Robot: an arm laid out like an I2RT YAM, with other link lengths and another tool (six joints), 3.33 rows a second.
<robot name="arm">
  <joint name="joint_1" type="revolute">
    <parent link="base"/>
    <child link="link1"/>
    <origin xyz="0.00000 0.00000 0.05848" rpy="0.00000 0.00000 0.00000"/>
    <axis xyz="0 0 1"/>
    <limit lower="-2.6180" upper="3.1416"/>
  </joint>
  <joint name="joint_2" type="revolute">
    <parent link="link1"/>
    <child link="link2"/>
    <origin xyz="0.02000 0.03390 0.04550" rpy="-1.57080 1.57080 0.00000"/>
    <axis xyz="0 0 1"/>
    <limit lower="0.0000" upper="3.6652"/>
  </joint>
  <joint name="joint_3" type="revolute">
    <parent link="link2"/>
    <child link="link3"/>
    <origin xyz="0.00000 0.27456 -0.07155" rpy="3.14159 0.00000 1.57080"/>
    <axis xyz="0 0 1"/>
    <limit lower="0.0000" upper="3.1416"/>
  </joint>
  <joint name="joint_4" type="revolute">
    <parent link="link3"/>
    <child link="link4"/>
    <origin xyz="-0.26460 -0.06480 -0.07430" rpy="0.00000 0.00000 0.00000"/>
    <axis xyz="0 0 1"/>
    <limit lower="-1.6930" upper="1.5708"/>
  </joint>
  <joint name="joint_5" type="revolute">
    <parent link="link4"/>
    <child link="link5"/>
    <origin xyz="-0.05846 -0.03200 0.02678" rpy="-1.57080 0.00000 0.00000"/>
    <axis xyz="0 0 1"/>
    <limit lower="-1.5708" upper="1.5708"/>
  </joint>
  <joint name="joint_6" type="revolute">
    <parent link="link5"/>
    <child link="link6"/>
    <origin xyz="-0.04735 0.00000 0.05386" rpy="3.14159 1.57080 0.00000"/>
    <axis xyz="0 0 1"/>
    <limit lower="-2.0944" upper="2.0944"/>
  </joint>
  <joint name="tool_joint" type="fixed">
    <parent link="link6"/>
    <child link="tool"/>
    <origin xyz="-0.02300 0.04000 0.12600" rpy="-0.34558 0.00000 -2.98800"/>
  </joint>
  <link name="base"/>
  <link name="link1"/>
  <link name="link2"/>
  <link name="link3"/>
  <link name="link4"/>
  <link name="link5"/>
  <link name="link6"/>
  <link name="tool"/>
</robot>
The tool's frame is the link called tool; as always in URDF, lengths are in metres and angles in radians.
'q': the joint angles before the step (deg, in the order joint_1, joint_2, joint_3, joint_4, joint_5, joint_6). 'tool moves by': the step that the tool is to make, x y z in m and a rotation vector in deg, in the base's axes. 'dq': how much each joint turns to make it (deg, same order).
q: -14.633, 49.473, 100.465, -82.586, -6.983, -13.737
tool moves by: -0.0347, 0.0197, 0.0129, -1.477, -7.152, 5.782
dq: 5.785, -7.293, 0.013, -0.006, -0.009, 0.006
